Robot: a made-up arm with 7 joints. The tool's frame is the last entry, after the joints.
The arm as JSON. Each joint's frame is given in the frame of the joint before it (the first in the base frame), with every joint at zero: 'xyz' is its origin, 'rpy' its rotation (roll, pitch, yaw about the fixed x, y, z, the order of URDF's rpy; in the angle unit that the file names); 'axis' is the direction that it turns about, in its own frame. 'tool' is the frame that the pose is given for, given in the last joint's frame.
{
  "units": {
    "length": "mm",
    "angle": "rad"
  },
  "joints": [
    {
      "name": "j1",
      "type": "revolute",
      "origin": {
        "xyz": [
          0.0,
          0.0,
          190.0
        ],
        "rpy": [
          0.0,
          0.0,
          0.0
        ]
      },
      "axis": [
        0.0,
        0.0,
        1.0
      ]
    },
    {
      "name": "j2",
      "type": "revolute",
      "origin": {
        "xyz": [
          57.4,
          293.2,
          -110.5
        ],
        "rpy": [
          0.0,
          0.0,
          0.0
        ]
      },
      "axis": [
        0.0,
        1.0,
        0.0
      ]
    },
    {
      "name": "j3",
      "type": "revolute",
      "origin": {
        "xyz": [
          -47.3,
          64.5,
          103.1
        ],
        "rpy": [
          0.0,
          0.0,
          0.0
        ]
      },
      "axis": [
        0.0,
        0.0,
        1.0
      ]
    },
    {
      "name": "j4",
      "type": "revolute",
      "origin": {
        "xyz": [
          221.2,
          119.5,
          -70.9
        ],
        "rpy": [
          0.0,
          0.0,
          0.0
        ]
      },
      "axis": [
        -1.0,
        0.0,
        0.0
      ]
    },
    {
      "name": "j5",
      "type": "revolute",
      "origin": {
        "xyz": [
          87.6,
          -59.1,
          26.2
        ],
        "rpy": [
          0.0,
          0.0,
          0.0
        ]
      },
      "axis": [
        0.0,
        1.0,
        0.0
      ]
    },
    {
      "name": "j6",
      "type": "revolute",
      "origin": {
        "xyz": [
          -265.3,
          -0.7,
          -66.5
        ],
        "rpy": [
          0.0,
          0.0,
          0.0
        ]
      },
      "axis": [
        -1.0,
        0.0,
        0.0
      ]
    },
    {
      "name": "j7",
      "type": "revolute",
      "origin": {
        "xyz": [
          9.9,
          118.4,
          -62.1
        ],
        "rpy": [
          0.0,
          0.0,
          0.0
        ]
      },
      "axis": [
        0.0,
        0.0,
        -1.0
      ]
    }
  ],
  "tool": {
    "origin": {
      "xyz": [
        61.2,
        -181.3,
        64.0
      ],
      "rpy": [
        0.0,
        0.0,
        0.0
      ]
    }
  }
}
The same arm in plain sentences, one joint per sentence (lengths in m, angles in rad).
The arm has seven revolute joints in a row. What follows holds with every joint at zero, and every direction is one of the base frame's.
Joint 1 is mounted 0.19 m along +z from the base frame's origin and turns about +z.
Joint 2 is mounted 0.0574 m along +x and 0.2932 m along +y and 0.1105 m along -z from joint 1 and turns about +y.
Joint 3 is mounted 0.0473 m along -x and 0.0645 m along +y and 0.1031 m along +z from joint 2 and turns about +z.
Joint 4 is mounted 0.2212 m along +x and 0.1195 m along +y and 0.0709 m along -z from joint 3 and turns about -x.
Joint 5 is mounted 0.0876 m along +x and 0.0591 m along -y and 0.0262 m along +z from joint 4 and turns about +y.
Joint 6 is mounted 0.2653 m along -x and 0.0007 m along -y and 0.0665 m along -z from joint 5 and turns about -x.
Joint 7 is mounted 0.0099 m along +x and 0.1184 m along +y and 0.0621 m along -z from joint 6 and turns about -z.
The tool frame, which is the frame that the pose is given for, is mounted 0.0612 m along +x and 0.1813 m along -y and 0.064 m along +z from joint 7; its axes are parallel to the base frame's.

